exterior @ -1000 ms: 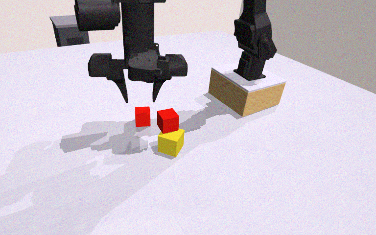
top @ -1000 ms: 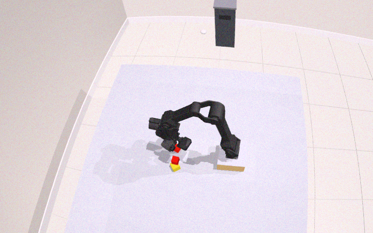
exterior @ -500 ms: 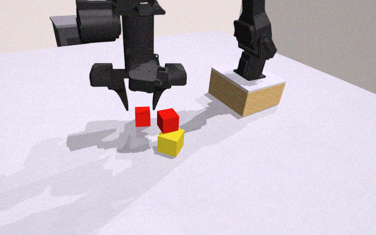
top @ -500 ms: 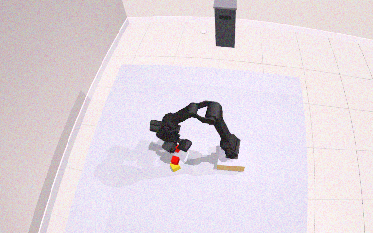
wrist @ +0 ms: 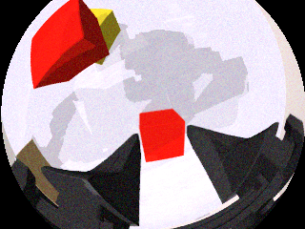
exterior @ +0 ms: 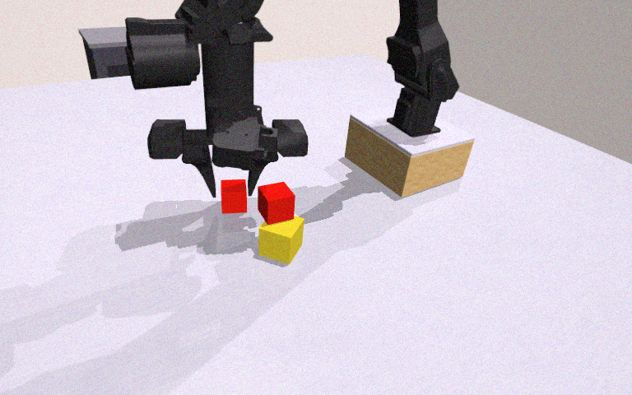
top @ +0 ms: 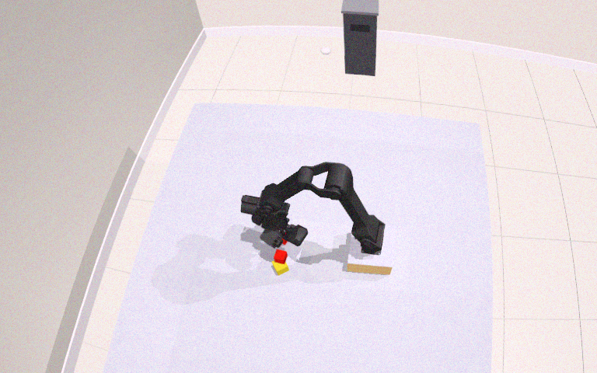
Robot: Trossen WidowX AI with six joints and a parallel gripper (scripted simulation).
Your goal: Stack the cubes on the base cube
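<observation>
Now: the red cube 2 cm behind my gripper tip, 9 cm to the left of it and 4 cm above it. From my gripper tip the other things lie so: yellow base cube (2 cm behind, 11 cm to the left).
</observation>
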